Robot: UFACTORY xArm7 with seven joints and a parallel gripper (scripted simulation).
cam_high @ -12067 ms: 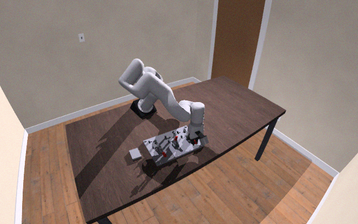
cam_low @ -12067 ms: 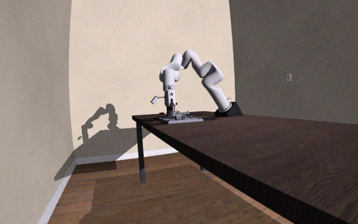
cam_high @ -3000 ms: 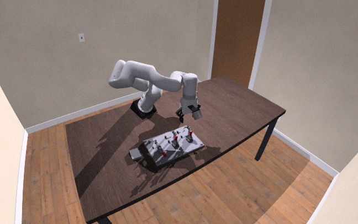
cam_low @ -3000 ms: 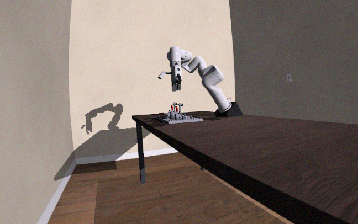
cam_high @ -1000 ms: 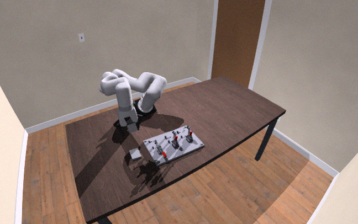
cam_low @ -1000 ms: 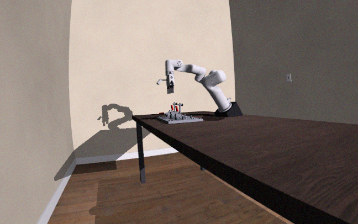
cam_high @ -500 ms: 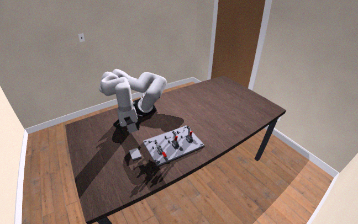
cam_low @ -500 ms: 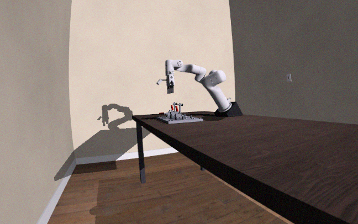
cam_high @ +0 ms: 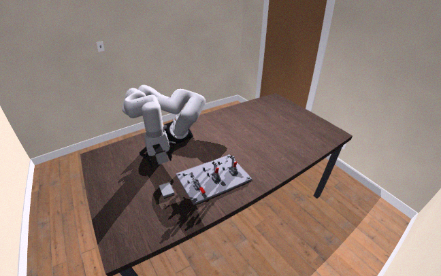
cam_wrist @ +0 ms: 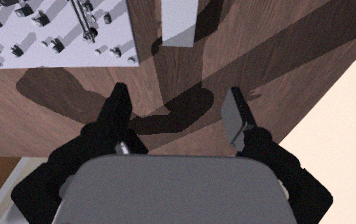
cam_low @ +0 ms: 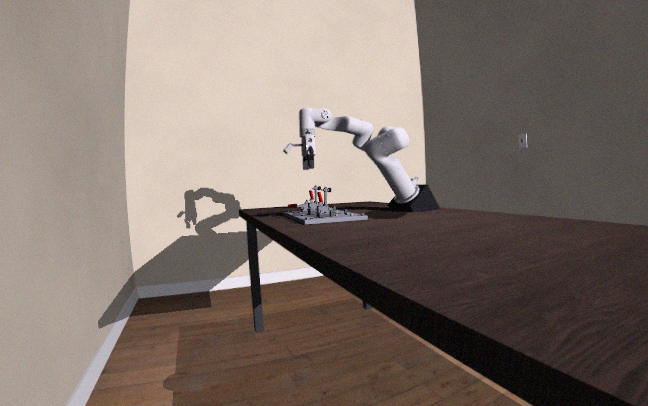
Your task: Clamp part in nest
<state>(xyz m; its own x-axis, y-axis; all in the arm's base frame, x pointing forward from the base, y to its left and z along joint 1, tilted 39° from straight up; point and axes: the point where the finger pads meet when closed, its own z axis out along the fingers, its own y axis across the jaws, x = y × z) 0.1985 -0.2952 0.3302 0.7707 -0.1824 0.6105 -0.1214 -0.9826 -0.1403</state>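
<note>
Now: hand 210 mm above the grey flat part.
</note>
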